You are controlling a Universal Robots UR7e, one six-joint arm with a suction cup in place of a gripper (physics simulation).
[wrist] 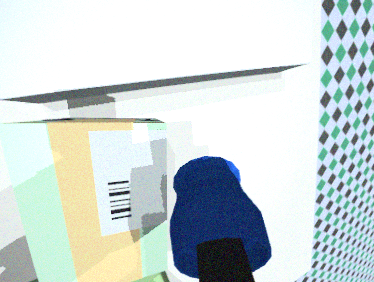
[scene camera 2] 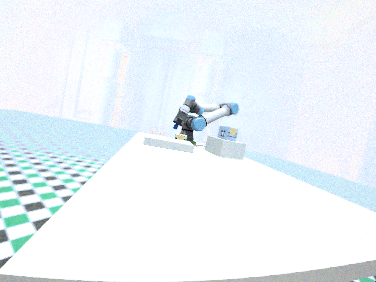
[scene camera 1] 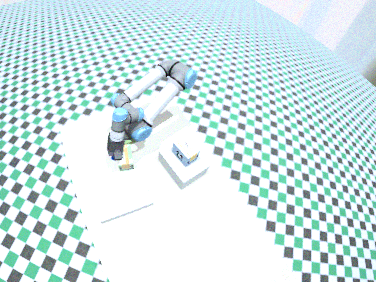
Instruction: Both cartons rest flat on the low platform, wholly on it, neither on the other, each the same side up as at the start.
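Where they show: hand, its tool point: [wrist: 207,184] [scene camera 2: 174,128] [scene camera 1: 113,158]; arm's base, origin of its link: [scene camera 1: 126,131].
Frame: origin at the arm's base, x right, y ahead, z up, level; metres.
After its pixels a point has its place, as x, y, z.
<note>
A green carton with an orange stripe and a barcode label [scene camera 1: 127,155] {0.050, 0.217, 0.048} [scene camera 2: 181,137] {0.072, 0.273, 0.031} [wrist: 112,200] {0.076, 0.215, 0.049} is between the arm's base and the low white platform [scene camera 1: 122,195] {0.156, 0.438, 0.014} [scene camera 2: 169,144] {0.166, 0.541, -0.006} [wrist: 150,40] {0.130, 0.332, 0.014}, just behind its rear edge and apart from it. A blue carton [scene camera 1: 184,154] {-0.232, 0.396, 0.180} [scene camera 2: 228,133] {-0.243, 0.429, 0.135} sits on a taller white block [scene camera 1: 182,176] {-0.195, 0.476, 0.086} [scene camera 2: 226,148] {-0.221, 0.506, 0.031} to the right in both scene views. My blue suction cup [scene camera 1: 113,157] [scene camera 2: 175,126] [wrist: 206,162] hangs above and to one side of the green carton, with nothing on it. It hides part of the surface behind it in the wrist view.
The taller block stands at the right of the low platform, with the blue carton rising above it. The arm's folded links [scene camera 1: 162,102] {-0.214, 0.098, 0.297} [scene camera 2: 215,114] {-0.211, 0.107, 0.281} reach above the base area. Two small orange shapes [scene camera 2: 152,132] [scene camera 2: 160,133] {0.234, 0.366, 0.017} show behind the low platform.
</note>
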